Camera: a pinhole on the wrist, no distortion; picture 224 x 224 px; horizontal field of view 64.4 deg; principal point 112.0 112.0 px. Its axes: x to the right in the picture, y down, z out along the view. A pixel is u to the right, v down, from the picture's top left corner.
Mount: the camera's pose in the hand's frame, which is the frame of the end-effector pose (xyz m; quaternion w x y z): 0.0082 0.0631 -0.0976 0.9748 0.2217 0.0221 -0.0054
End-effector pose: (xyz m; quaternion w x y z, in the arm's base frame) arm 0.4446 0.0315 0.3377 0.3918 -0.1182 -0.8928 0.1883
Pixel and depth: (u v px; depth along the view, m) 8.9 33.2 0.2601
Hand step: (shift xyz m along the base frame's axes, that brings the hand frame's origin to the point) 0.0098 -0.2090 -0.0805
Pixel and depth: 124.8 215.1 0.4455
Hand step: -0.3436 0.0151 -0.2600
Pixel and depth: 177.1 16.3 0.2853
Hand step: -0.1588 -0.1572 0.1096
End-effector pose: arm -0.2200 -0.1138 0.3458 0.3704 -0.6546 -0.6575 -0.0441
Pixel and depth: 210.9 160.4 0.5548
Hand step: -0.1863 0.5237 -0.1233
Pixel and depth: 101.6 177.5 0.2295
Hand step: -0.0262 0.0898 -0.1195
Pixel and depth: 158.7 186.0 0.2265
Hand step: -0.0069 0.1506 -0.0827
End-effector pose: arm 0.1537 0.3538 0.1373 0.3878 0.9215 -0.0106 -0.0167
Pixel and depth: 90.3 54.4 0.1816
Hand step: -0.0089 0.0184 -0.0778
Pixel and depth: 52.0 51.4 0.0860
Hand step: -0.0166 0.0234 0.0220
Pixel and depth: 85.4 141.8 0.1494
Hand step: -0.0096 -0.0493 -0.0189
